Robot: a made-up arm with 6 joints. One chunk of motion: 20 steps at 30 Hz.
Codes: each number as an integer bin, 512 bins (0 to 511) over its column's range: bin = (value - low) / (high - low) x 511, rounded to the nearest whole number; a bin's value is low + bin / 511 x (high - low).
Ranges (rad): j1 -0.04..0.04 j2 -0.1..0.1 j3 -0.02..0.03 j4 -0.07..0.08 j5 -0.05..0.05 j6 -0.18..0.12
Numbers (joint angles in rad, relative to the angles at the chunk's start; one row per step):
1: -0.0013 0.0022 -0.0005 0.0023 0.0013 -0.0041
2: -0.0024 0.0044 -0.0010 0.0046 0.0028 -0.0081
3: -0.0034 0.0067 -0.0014 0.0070 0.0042 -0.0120
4: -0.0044 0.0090 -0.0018 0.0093 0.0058 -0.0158
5: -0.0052 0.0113 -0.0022 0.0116 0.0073 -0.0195
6: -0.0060 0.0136 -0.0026 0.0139 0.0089 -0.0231
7: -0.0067 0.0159 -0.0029 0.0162 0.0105 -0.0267
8: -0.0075 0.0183 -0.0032 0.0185 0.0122 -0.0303
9: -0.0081 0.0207 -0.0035 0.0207 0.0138 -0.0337
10: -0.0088 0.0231 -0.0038 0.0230 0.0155 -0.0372
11: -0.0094 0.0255 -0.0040 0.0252 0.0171 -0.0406
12: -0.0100 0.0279 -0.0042 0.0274 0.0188 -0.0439
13: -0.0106 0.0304 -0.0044 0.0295 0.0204 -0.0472
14: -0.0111 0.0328 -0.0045 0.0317 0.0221 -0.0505
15: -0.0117 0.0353 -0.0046 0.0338 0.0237 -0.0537
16: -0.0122 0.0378 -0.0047 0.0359 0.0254 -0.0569
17: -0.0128 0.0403 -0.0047 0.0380 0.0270 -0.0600
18: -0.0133 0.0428 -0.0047 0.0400 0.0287 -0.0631
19: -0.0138 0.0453 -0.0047 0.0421 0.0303 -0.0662
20: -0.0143 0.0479 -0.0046 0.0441 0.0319 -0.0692
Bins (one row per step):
1: 247 261 199 246 262 300
2: 240 267 194 254 270 293
3: 234 273 190 262 277 286
4: 227 278 186 270 285 280
5: 222 284 182 278 293 273
6: 217 290 178 286 301 267
7: 213 296 175 294 309 261
8: 208 302 172 301 318 255
9: 204 308 169 309 326 249
10: 199 315 166 317 335 243
11: 195 321 164 324 343 237
12: 192 327 161 332 352 232
13: 188 333 159 339 360 226
14: 185 339 158 346 368 221
15: 181 346 157 354 377 215
16: 178 352 156 361 385 210
17: 174 358 156 368 393 204
18: 171 365 156 375 402 199
19: 167 371 156 382 410 194
20: 164 378 157 389 419 189

